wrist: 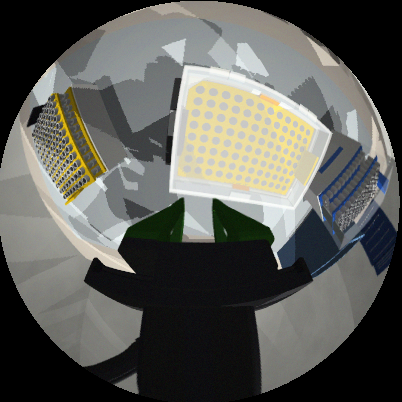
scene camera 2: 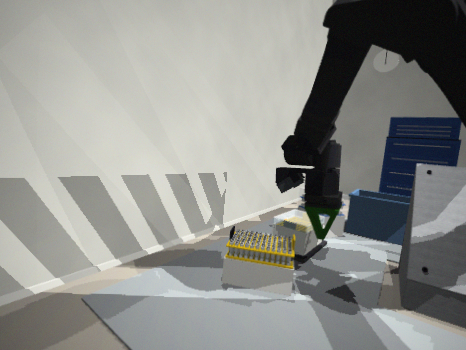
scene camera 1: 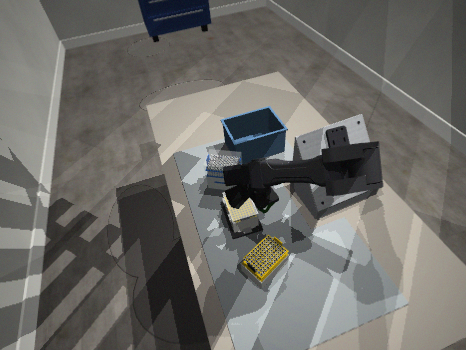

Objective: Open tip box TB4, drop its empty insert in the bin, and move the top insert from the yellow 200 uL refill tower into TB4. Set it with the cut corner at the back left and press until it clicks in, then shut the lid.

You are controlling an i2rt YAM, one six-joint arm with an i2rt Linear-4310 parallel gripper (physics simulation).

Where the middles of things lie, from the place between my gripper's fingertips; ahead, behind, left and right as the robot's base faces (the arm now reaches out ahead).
Right now the translucent lid (wrist: 236,139) is 7 cm ahead of my hand, 4 cm to the right of it and 2 cm above it. The rest, counted from my hand: 200 uL tower (scene camera 2: 275,278) (6 cm ahead, 16 cm to the left, 1 cm below); then blue bin (scene camera 2: 382,216) (11 cm behind, 35 cm to the right, 1 cm above).
